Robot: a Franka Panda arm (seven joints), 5 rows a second.
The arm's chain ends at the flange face. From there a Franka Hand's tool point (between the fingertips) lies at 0.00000 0.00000 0.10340 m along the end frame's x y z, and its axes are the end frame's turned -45 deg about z.
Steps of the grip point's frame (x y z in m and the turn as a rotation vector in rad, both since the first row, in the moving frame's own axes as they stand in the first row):
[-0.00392 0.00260 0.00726 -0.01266 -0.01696 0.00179]
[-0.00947 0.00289 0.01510 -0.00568 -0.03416 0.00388]
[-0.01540 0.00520 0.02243 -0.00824 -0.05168 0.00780]
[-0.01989 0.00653 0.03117 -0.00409 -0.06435 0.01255]
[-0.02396 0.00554 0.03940 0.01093 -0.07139 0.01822]
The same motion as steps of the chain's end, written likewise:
[-0.00062 0.00245 0.00728 -0.02094 -0.00304 0.00179]
[-0.00257 0.00583 0.01516 -0.02817 -0.02014 0.00388]
[-0.00402 0.01020 0.02257 -0.04237 -0.03072 0.00780]
[-0.00501 0.01371 0.03138 -0.04839 -0.04261 0.01255]
[-0.00697 0.01650 0.03967 -0.04275 -0.05821 0.01822]

